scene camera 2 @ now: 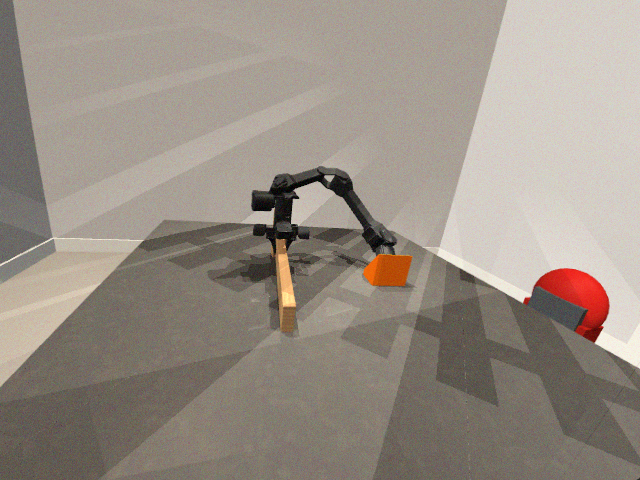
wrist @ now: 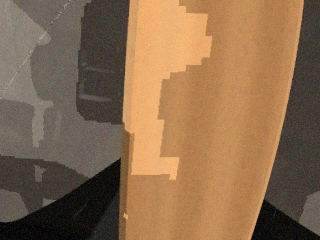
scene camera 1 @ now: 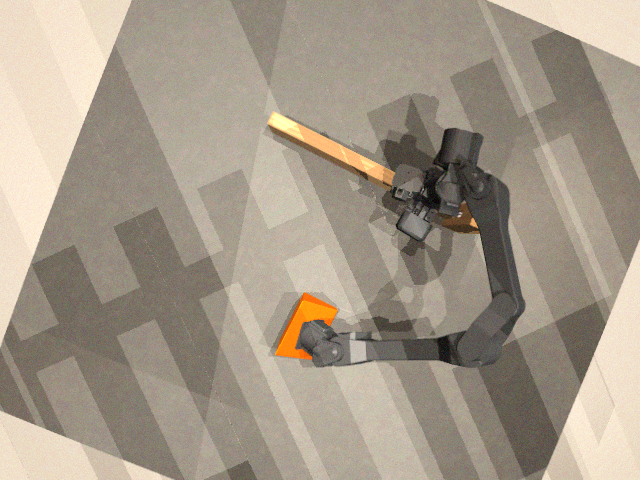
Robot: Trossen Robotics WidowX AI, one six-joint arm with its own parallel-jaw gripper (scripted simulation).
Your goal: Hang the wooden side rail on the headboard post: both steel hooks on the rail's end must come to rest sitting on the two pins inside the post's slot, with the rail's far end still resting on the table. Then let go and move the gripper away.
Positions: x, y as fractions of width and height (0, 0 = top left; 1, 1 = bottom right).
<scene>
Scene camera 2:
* wooden side rail: 0.45, 0.64
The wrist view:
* my gripper: 0.53, 0.71
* wooden side rail: 0.64, 0.40
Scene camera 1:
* my gripper: 0.66, 0.41
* wooden side rail: 0.44, 0.26
</scene>
